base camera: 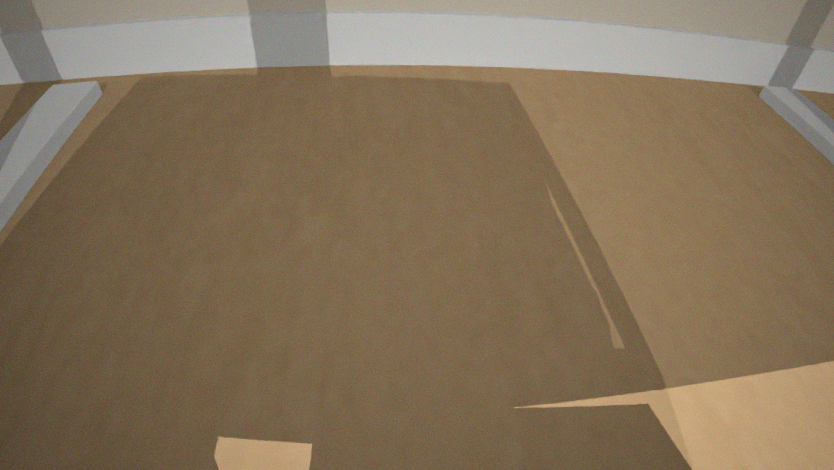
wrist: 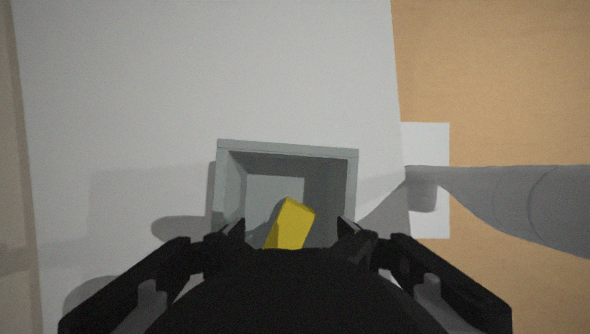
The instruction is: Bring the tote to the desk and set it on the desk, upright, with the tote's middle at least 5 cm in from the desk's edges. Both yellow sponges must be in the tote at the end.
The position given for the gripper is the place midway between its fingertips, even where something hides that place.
Observation:
In view: the gripper (wrist: 291, 227), a grey tote (wrist: 252, 179) and a desk (wrist: 122, 113).
The base camera view does not show the grey tote: it is out of frame.

